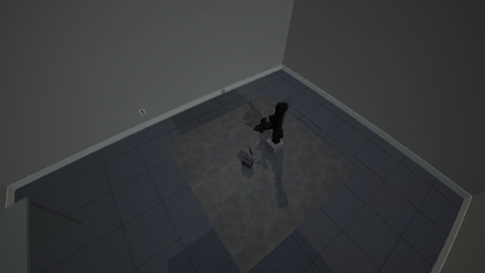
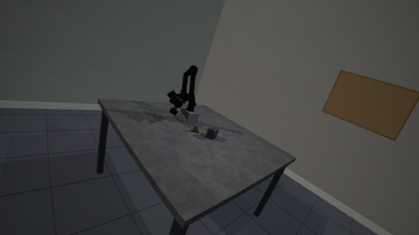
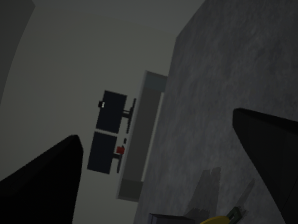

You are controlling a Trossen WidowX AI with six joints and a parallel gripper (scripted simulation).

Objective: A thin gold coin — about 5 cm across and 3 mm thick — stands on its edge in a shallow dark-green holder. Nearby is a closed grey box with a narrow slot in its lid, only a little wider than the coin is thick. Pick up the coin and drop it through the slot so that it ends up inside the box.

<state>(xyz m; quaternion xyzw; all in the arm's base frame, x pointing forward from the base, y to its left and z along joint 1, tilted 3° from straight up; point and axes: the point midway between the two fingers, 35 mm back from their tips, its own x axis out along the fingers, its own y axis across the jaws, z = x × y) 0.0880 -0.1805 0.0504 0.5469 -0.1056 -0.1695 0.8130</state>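
Right now the gold coin is 11 cm ahead of my gripper tip, 12 cm to the left of it and 13 cm below it.
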